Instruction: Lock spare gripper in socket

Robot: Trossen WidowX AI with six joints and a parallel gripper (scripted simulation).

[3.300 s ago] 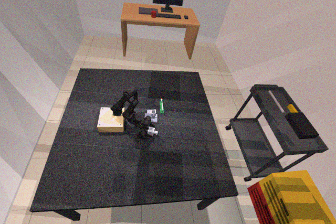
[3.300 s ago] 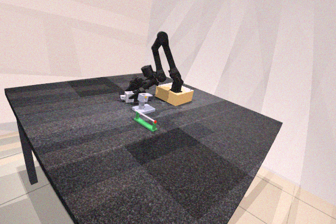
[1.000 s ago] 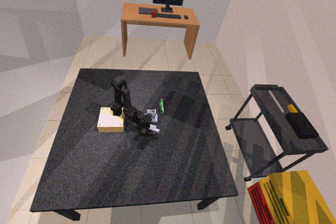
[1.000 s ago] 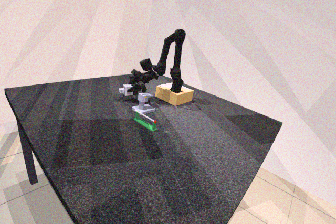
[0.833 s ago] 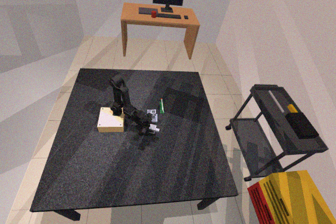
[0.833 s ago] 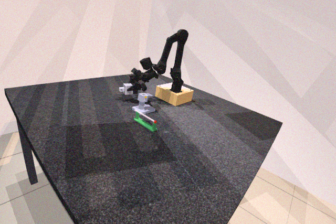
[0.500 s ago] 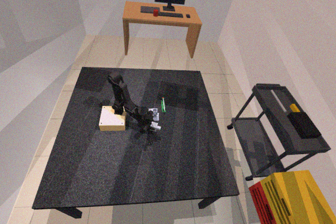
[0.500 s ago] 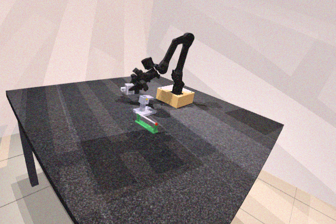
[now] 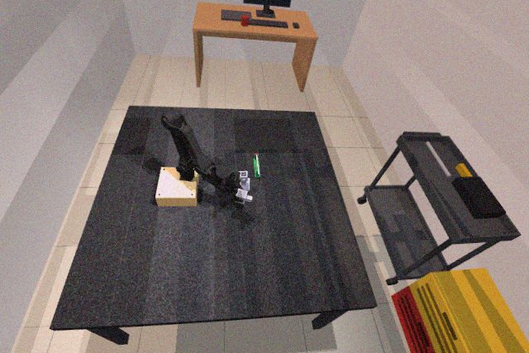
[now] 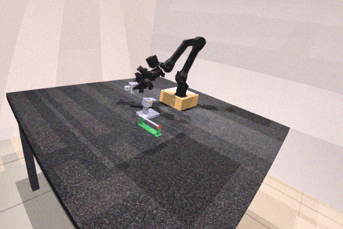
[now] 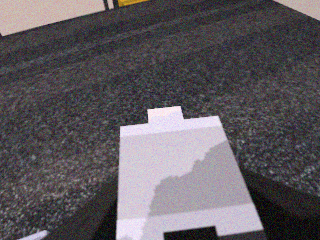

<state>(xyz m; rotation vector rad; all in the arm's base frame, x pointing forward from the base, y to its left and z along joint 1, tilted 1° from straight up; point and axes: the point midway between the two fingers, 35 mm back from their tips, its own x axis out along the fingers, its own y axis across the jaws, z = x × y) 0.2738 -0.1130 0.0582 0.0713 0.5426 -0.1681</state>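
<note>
Right now the grey mount is 2 cm behind my gripper tip, 15 cm to the left of it and 6 cm below it. The rest, counted from my gripper tip: green cradle: 6 cm ahead, 29 cm to the left, 9 cm below; spare gripper: 2 cm behind.
</note>
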